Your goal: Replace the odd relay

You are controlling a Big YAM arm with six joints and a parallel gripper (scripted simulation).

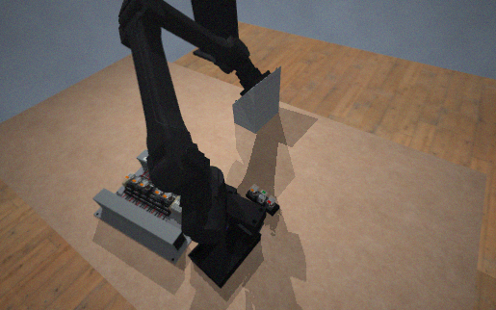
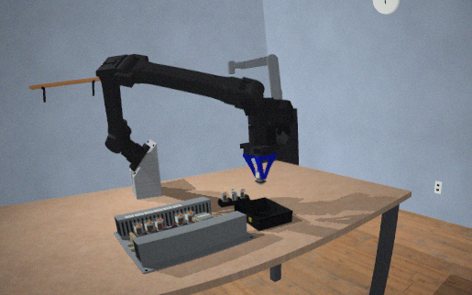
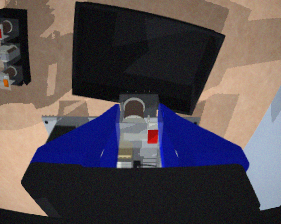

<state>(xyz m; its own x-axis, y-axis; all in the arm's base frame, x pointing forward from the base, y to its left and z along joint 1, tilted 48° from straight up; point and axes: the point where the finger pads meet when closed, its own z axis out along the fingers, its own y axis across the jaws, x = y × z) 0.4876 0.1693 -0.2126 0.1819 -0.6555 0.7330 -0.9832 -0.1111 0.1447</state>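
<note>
The black tray is 120 mm below my hand.
</note>
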